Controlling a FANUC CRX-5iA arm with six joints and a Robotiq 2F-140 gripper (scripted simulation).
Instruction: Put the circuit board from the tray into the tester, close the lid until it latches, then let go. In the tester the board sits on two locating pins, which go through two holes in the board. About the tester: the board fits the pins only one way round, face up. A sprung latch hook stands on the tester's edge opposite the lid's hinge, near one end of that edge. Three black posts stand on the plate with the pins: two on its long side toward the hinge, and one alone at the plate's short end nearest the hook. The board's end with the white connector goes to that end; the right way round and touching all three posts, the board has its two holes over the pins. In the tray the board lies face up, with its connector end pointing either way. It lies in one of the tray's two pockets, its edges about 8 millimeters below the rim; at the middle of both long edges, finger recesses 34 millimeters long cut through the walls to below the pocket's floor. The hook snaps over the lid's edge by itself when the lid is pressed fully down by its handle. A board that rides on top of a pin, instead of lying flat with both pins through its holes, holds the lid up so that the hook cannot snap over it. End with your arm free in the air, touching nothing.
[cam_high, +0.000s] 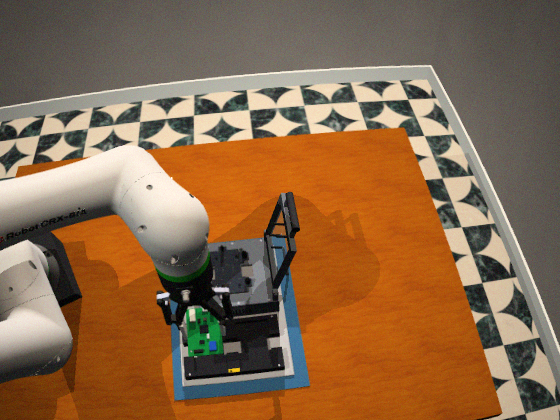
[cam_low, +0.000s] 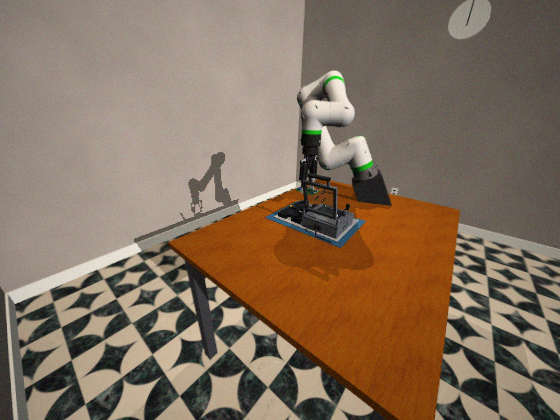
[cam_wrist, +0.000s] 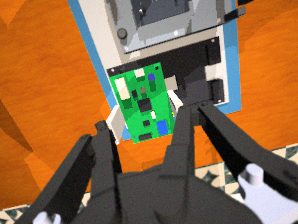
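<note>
The green circuit board is 20 mm below my hand. Also, from my hand: tester lid (190 mm ahead, 170 mm to the left, 40 mm above); then latch hook (230 mm to the left, 50 mm below).
</note>
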